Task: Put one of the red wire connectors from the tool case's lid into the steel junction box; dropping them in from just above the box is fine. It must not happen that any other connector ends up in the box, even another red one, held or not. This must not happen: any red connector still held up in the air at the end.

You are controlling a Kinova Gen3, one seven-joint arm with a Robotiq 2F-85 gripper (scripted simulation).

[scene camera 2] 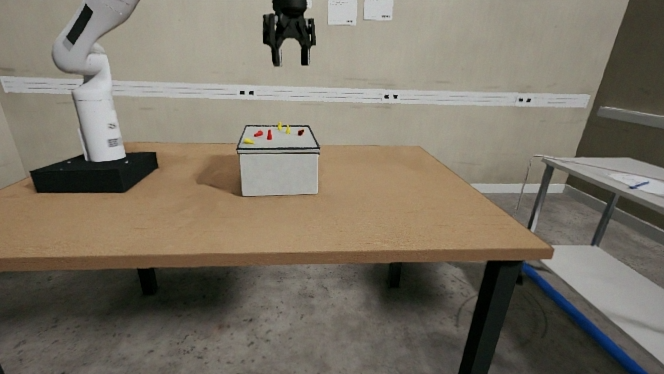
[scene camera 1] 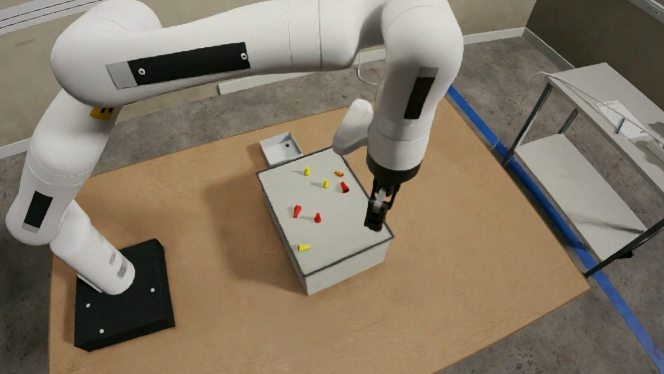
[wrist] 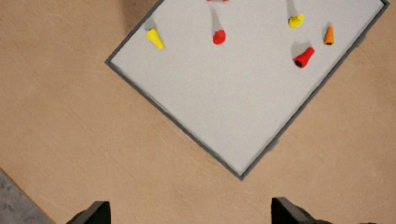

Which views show the tool case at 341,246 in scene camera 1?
Scene camera 2, scene camera 1 and the wrist view: all of them.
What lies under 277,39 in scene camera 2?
The gripper.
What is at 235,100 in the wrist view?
A tool case.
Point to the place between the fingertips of the gripper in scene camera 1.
383,205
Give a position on a tool case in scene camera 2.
287,164
